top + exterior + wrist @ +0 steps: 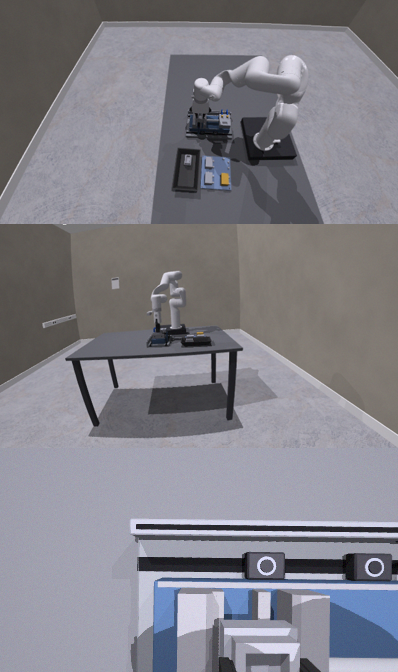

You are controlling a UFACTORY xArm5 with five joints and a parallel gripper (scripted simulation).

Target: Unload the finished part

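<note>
The blue vise lies 9 cm below my hand, 6 cm behind it and 1 cm to the left of it. Also, from my hand: blue plate 32 cm to the left, 12 cm below, 9 cm behind; then brass block 37 cm to the left, 13 cm behind, 10 cm below; then grey control box 16 cm behind, 5 cm below, 1 cm to the left.
</note>
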